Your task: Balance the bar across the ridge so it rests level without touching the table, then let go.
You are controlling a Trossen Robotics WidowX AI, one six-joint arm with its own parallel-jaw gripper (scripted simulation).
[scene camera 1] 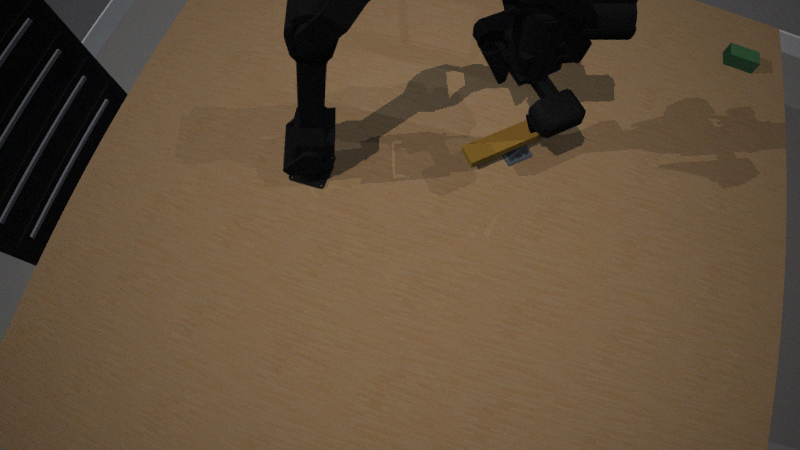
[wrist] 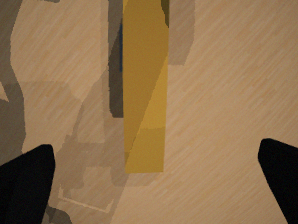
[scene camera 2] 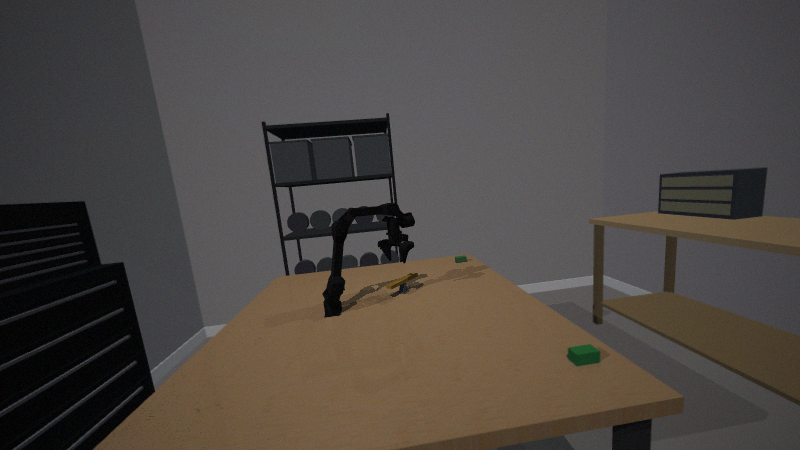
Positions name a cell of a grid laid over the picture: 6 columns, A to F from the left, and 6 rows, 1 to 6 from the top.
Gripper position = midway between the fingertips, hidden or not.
My gripper (scene camera 1: D2) is open, holding nothing. I also see a yellow bar (scene camera 1: D3) and a green block (scene camera 1: F1).
My gripper shows as well in the wrist view (wrist: D5).
